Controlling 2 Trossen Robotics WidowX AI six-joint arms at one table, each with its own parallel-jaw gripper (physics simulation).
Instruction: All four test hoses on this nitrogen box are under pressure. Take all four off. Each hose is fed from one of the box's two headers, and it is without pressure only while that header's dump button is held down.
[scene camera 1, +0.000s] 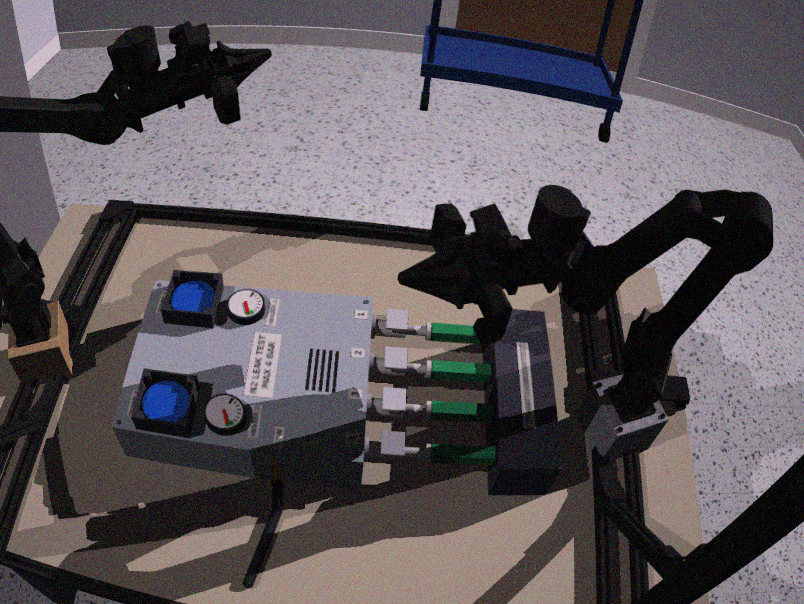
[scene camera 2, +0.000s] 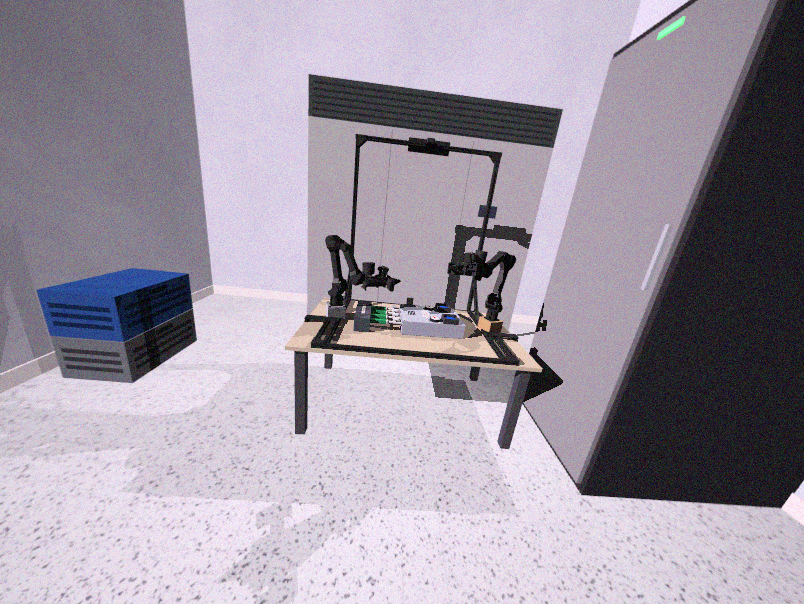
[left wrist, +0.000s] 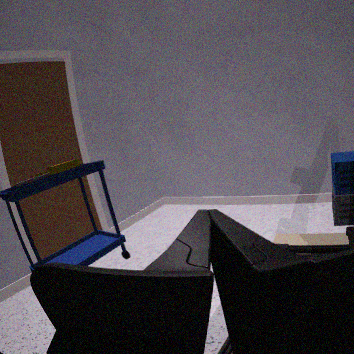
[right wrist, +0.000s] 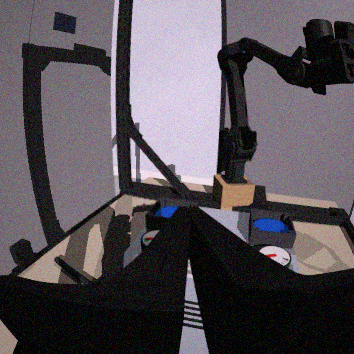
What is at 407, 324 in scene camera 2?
A grey nitrogen box.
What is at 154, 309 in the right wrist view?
My right gripper.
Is my left gripper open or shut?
Shut.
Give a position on a blue dump button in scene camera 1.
167, 400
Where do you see a dark manifold block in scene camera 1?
524, 430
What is my left gripper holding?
Nothing.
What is my right gripper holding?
Nothing.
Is my right gripper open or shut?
Shut.
